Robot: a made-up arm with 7 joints.
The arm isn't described. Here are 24 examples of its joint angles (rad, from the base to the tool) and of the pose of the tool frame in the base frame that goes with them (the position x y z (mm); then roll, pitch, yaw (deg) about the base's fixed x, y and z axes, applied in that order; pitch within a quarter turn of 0, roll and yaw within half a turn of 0).
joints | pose
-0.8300 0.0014 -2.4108 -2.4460 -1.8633 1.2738 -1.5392 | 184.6 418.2 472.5 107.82 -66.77 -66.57
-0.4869 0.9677 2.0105 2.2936 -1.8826 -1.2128 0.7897 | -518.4 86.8 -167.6 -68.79 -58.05 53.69
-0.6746 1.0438 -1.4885 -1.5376 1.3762 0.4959 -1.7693 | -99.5 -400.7 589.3 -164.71 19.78 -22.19
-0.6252 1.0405 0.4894 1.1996 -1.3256 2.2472 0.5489 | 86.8 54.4 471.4 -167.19 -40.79 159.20
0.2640 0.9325 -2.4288 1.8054 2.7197 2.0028 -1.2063 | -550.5 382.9 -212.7 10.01 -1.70 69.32
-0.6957 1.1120 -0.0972 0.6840 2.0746 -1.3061 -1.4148 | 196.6 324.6 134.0 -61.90 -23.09 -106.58
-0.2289 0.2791 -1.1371 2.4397 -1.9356 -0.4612 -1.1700 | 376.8 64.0 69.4 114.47 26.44 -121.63
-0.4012 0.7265 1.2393 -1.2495 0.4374 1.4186 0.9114 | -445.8 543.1 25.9 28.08 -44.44 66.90
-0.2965 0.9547 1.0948 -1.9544 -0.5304 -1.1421 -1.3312 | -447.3 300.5 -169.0 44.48 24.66 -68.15
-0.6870 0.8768 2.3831 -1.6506 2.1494 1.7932 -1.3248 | 342.9 519.7 -309.9 -136.70 44.54 156.91
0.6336 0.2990 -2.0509 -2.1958 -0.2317 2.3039 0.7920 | 295.6 53.8 -354.8 0.88 -34.43 27.07
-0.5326 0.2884 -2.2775 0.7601 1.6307 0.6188 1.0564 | -680.2 127.5 221.2 132.91 31.01 -154.55
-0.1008 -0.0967 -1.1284 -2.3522 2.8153 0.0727 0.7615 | 610.9 -256.3 -138.3 160.52 64.83 92.00
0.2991 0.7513 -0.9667 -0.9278 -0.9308 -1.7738 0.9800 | -52.1 181.7 356.1 -47.23 40.96 16.64
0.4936 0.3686 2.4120 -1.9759 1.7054 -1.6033 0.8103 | -408.4 425.5 -392.7 -137.66 37.82 12.16
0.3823 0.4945 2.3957 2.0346 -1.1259 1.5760 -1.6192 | -759.1 -118.8 157.6 150.84 29.20 -139.02
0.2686 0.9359 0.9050 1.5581 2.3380 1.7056 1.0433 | 281.2 -360.8 173.5 140.46 30.62 -26.26
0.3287 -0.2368 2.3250 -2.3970 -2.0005 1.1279 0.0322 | -679.9 272.2 228.4 173.42 -44.05 -89.00
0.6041 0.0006 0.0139 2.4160 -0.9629 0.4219 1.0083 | 171.5 -554.2 -475.4 -77.65 -44.29 -64.98
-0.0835 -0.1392 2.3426 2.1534 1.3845 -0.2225 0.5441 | -476.7 -538.4 -372.4 -136.57 58.75 39.51
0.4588 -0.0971 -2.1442 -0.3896 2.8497 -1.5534 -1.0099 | 208.3 -301.6 157.1 -56.25 -25.04 -173.61
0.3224 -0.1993 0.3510 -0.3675 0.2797 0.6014 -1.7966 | -149.3 59.9 576.3 171.87 -2.61 165.47
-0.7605 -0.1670 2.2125 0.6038 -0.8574 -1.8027 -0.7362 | -311.7 -393.3 168.6 -79.58 -40.32 92.61
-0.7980 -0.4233 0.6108 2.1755 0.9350 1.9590 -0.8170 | 545.9 -402.9 90.9 -147.12 -37.52 19.10
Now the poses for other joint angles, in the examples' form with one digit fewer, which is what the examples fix.
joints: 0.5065 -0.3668 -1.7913 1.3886 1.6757 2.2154 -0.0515
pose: -397 300 317 -152.4 -48.2 165.9
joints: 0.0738 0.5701 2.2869 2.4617 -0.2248 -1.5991 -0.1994
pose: -611 -1 -305 -86.3 -52.8 53.9
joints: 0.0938 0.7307 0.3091 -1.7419 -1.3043 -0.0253 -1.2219
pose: -432 21 409 148.7 48.1 90.0
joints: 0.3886 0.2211 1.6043 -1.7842 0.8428 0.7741 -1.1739
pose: -611 520 78 -150.6 69.9 -152.2
